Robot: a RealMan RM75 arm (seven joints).
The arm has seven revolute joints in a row. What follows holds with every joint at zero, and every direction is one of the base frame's.
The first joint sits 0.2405 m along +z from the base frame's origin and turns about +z.
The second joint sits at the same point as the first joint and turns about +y.
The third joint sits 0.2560 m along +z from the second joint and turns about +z.
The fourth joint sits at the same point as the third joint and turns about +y.
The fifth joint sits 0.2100 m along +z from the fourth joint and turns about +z.
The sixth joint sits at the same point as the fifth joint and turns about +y.
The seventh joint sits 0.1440 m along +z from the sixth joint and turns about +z.
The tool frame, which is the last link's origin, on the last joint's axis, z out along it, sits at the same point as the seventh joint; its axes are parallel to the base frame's.
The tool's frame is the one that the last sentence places.
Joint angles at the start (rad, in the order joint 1, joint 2, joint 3, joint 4, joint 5, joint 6, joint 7): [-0.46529, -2.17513, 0.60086, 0.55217, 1.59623, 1.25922, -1.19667]
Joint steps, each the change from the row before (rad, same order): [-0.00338, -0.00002, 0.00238, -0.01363, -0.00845, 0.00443, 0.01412]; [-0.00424, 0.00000, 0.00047, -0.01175, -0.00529, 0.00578, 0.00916]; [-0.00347, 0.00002, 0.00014, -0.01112, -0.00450, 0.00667, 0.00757]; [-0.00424, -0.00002, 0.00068, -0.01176, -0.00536, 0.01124, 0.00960]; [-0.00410, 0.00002, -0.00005, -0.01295, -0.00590, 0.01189, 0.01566]
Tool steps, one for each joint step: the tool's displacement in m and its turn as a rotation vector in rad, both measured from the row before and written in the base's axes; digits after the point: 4 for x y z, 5 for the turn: [0.0015, -0.0004, -0.0024, -0.00012, -0.00414, -0.00817]; [0.0018, -0.0002, -0.0020, -0.00196, -0.00592, -0.00784]; [0.0016, -0.0005, -0.0019, -0.00263, -0.00673, -0.00722]; [0.0025, -0.0006, -0.0020, -0.00288, -0.00807, -0.01277]; [0.0024, -0.0008, -0.0020, 0.00005, -0.00522, -0.01506]
